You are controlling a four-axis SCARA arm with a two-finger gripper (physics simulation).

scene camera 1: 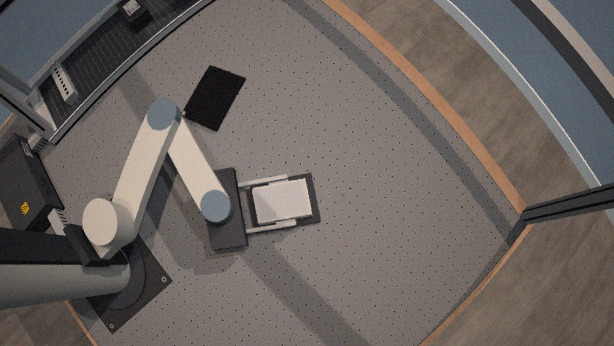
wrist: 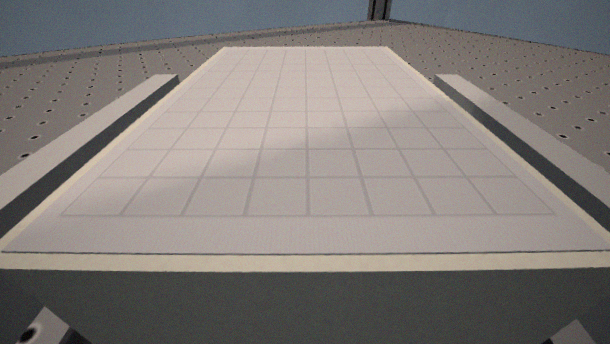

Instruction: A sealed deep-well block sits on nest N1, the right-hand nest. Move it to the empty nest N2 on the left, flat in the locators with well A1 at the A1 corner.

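Frame: origin at the arm's base, x left, y ahead, z down, level; centimetres.
Where they show: gripper, fingertip midpoint: (scene camera 1: 291,199) (wrist: 306,98); arm's base, link origin: (scene camera 1: 112,267).
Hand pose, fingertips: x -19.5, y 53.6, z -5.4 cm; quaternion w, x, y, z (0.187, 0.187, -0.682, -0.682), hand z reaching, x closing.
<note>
Things, the pixels of their top centre, and the offset from my fingertips. "spot": a spot on its surface instead. Level surfaces: height alone.
- sealed deep-well block, top centre: (wrist: 306,87) (scene camera 1: 281,201) dx +1.2, dy -2.0, dz -1.3 cm
- dark nest N1, surface spot: (scene camera 1: 315,200) spot: dx -3.4, dy +4.3, dz +2.9 cm
- empty black nest N2, top centre: (scene camera 1: 212,95) dx +35.0, dy +2.1, dz +2.6 cm
- dark ribbed conveyor, surface height: dz -0.7 cm
- black box, surface spot: (scene camera 1: 134,14) spot: dx +73.0, dy -1.3, dz -7.8 cm
- dark control box, surface spot: (scene camera 1: 25,185) spot: dx +55.2, dy -61.4, dz -7.4 cm
- dark frame post, surface spot: (scene camera 1: 570,203) spot: dx -49.1, dy +47.0, dz -23.7 cm
- perforated table, surface height: dz +4.1 cm
The sealed deep-well block (scene camera 1: 281,201) (wrist: 306,170) has a pale, gridded top and lies flat on the dark nest N1 (scene camera 1: 315,200). My gripper (scene camera 1: 291,200) (wrist: 306,98) is shut on the block, with one light finger along each long side, at about the height of its top. The block fills the middle of the wrist view, and its near edge lies close to the camera. The empty black nest N2 (scene camera 1: 215,98) lies flat on the table in the scene view, with a small light mark at its lower left corner. The lettering at the A1 corners cannot be read.
A dark ribbed conveyor (scene camera 1: 102,57) runs along the upper left, carrying a black box (scene camera 1: 134,14). A dark control box (scene camera 1: 25,185) stands at the left edge. A dark frame post (scene camera 1: 570,203) stands at the right. The perforated table (scene camera 1: 390,210) (wrist: 65,107) surrounds both nests.
</note>
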